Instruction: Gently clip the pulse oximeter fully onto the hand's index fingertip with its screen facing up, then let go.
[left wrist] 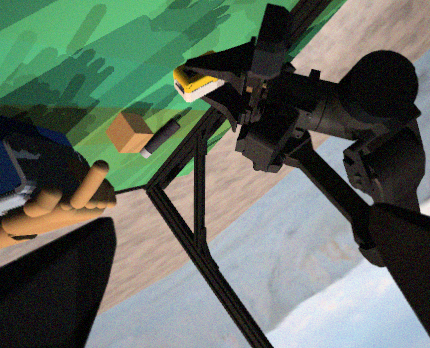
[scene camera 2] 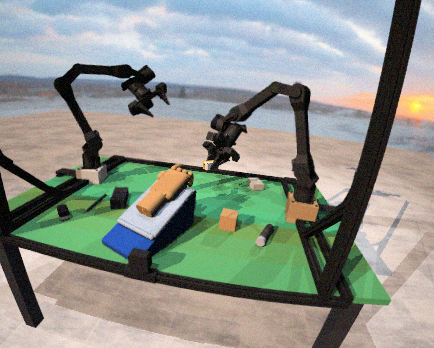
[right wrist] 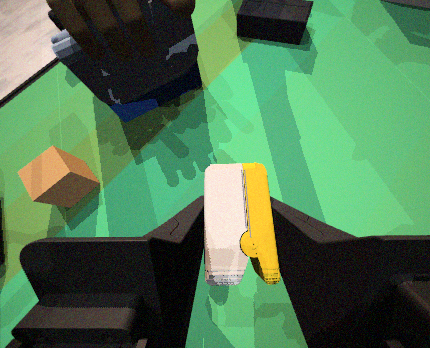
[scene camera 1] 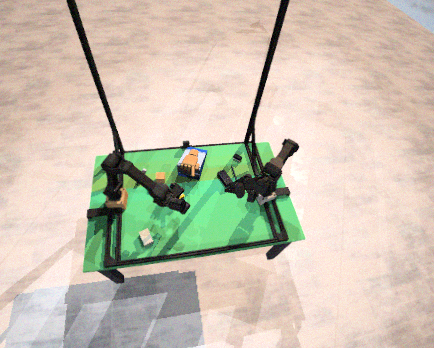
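Observation:
Tan cube (right wrist: 56, 177), (left wrist: 129, 133), resting on the table. Pulse oximeter (right wrist: 238, 222), (left wrist: 191, 85). Left gripper (scene camera 2: 161, 110), (left wrist: 242, 223), open, holding nothing. Right gripper (scene camera 2: 208, 168). Grey and blue block (scene camera 2: 134, 230). Index fingertip (left wrist: 100, 168).

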